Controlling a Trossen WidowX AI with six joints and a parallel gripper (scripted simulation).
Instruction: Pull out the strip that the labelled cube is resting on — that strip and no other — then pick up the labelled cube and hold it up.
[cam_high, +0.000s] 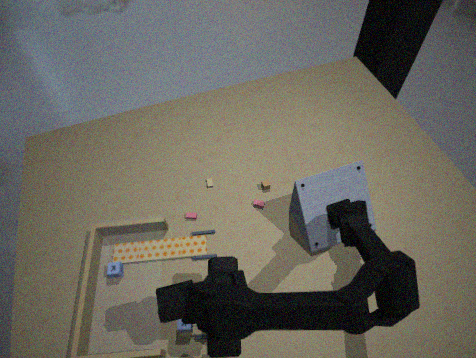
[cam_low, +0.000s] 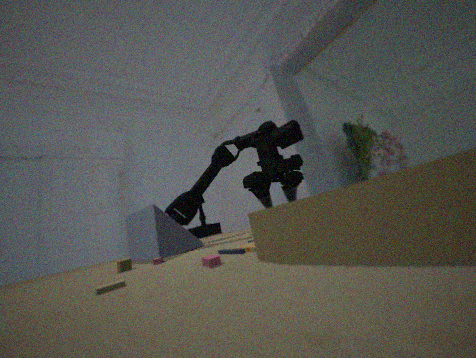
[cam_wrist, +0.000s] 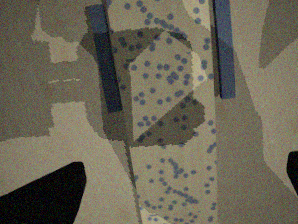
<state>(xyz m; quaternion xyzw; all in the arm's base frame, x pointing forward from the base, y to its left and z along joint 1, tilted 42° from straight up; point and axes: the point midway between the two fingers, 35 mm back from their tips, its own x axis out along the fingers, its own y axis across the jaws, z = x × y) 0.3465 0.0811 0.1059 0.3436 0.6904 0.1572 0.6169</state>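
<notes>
Right now the pale speckled strip is 5 cm below my gripper tip, 1 cm to the left of it and 1 cm behind it.
</notes>
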